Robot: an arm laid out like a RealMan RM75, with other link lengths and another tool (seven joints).
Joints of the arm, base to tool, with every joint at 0 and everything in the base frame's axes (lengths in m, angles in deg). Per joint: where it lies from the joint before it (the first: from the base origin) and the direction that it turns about. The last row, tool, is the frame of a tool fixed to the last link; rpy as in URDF.
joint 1: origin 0 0 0.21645 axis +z
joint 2: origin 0 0 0 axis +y
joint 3: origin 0 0 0.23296 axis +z
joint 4: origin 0 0 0 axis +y
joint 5: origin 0 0 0.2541 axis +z
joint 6: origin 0 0 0 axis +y
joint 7: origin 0 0 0.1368 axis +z
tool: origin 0.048 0.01 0.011 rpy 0 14.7 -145.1
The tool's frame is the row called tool.
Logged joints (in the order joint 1, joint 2, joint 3, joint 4, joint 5, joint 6, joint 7), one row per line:
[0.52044 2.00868 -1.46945 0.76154 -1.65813 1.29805 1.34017]
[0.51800 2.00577 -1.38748 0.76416 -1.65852 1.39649 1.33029]
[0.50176 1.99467 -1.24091 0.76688 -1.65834 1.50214 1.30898]
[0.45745 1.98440 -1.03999 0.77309 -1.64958 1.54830 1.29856]
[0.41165 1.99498 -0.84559 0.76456 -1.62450 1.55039 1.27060]
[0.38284 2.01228 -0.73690 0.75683 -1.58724 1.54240 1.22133]
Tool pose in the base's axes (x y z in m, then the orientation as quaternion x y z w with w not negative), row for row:
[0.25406 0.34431 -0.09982 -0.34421 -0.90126 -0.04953 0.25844]
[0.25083 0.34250 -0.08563 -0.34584 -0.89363 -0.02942 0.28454]
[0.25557 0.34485 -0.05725 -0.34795 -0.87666 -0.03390 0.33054]
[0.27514 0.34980 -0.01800 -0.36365 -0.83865 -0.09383 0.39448]
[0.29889 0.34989 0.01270 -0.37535 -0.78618 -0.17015 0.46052]
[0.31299 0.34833 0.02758 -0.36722 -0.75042 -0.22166 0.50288]
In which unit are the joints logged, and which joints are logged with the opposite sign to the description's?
The joints are logged in radians. Opposite sign: joint 4, joint 6.
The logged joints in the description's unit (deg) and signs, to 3 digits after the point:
[29.819 115.089 -84.193 -43.633 -95.004 -74.373 76.786]
[29.679 114.922 -79.497 -43.783 -95.026 -80.013 76.220]
[28.749 114.286 -71.099 -43.939 -95.016 -86.066 74.999]
[26.210 113.698 -59.587 -44.295 -94.514 -88.711 74.402]
[23.586 114.304 -48.449 -43.806 -93.077 -88.831 72.800]
[21.935 115.295 -42.221 -43.363 -90.942 -88.373 69.977]

